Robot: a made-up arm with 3 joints. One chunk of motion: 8 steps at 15 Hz.
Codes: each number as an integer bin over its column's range. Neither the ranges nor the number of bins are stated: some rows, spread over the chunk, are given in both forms.
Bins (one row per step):
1: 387 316 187
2: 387 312 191
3: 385 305 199
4: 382 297 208
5: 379 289 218
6: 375 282 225
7: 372 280 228
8: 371 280 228
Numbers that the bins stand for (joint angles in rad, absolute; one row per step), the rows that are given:
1: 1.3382 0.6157 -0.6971
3: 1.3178 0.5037 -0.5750
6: 1.2160 0.2697 -0.3104
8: 1.1753 0.2493 -0.2798
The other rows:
2: 1.3382 0.5750 -0.6564
4: 1.2873 0.4223 -0.4834
5: 1.2568 0.3409 -0.3816
7: 1.1855 0.2493 -0.2798

